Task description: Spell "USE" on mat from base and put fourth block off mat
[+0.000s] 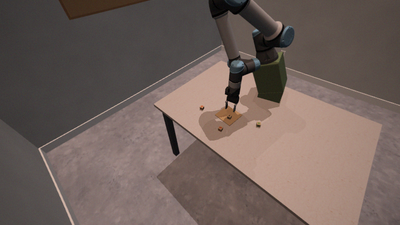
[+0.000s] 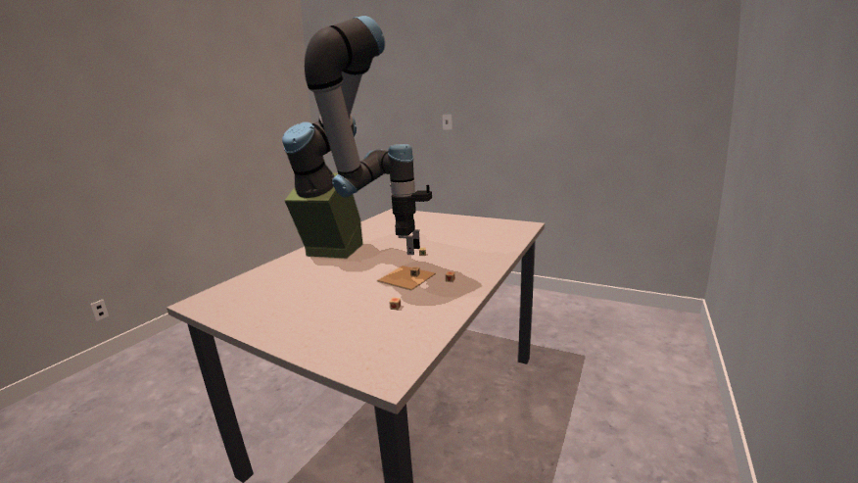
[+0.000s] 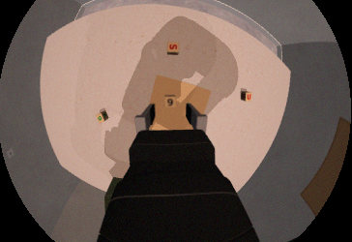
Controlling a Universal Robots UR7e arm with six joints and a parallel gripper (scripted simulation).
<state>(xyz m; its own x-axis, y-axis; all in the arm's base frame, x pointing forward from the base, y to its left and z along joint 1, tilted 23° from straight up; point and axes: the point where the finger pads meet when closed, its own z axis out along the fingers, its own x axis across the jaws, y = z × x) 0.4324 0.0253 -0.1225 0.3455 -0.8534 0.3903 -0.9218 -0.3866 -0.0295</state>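
Right now my hand is 2 cm past the mat, 2 cm to the left of it and 10 cm above it.
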